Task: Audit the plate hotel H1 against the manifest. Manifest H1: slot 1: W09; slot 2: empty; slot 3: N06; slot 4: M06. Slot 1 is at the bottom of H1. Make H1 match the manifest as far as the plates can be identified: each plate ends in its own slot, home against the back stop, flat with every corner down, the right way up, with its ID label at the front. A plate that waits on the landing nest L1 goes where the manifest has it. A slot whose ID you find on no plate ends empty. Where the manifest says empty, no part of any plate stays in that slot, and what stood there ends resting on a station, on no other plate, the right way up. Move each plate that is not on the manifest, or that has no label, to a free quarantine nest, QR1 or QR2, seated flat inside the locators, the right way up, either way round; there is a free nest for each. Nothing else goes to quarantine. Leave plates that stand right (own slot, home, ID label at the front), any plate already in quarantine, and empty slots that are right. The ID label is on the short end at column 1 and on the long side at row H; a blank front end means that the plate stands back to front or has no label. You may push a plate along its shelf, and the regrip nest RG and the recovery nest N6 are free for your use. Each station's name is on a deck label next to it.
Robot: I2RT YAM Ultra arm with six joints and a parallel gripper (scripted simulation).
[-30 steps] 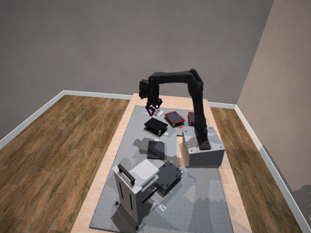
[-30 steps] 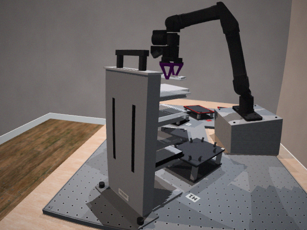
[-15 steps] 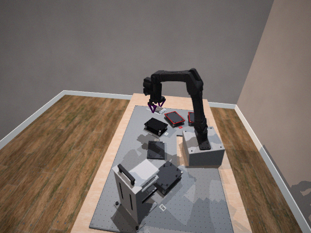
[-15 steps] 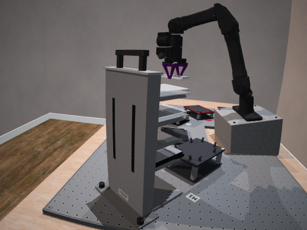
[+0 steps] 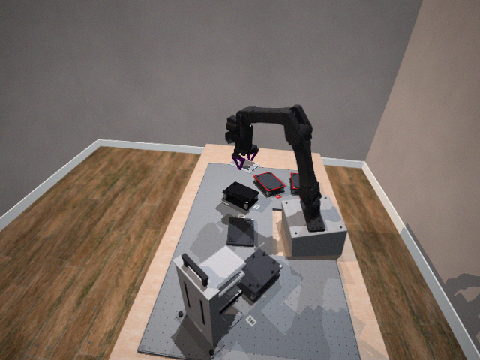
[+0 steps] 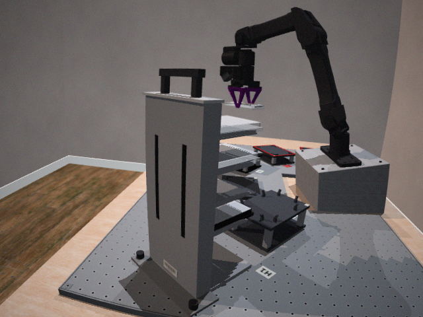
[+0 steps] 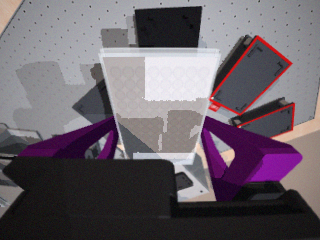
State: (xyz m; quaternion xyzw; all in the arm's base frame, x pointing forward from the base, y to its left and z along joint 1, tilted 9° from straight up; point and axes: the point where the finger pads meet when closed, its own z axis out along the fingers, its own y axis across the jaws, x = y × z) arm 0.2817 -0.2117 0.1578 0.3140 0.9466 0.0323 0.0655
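Right now the red-rimmed nest is 160 mm behind my hand, 160 mm to the right of it and 210 mm below it. The rest, counted from my hand: red-edged nest 350 mm behind, 170 mm to the right, 210 mm below; then black raised nest 10 mm ahead, 30 mm to the right, 200 mm below; then dark plate 70 mm ahead, 580 mm to the left, 140 mm below.
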